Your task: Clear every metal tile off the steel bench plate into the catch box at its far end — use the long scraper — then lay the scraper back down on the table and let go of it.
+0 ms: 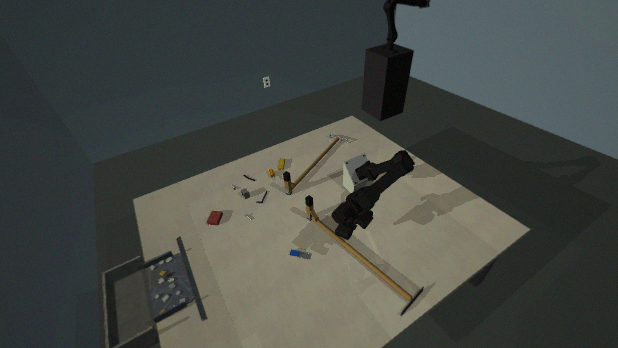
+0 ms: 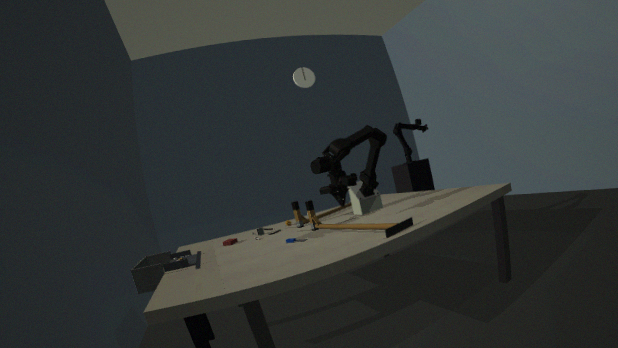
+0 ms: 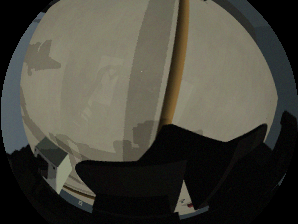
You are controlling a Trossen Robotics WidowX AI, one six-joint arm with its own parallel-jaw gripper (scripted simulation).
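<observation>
There is a long scraper (image 1: 311, 215) here, and I can see the scraper (image 2: 391, 229) from another view as well. As for my gripper (image 2: 343, 206), it is shut and holds nothing. I also find my gripper (image 3: 167, 129) in a further view.
</observation>
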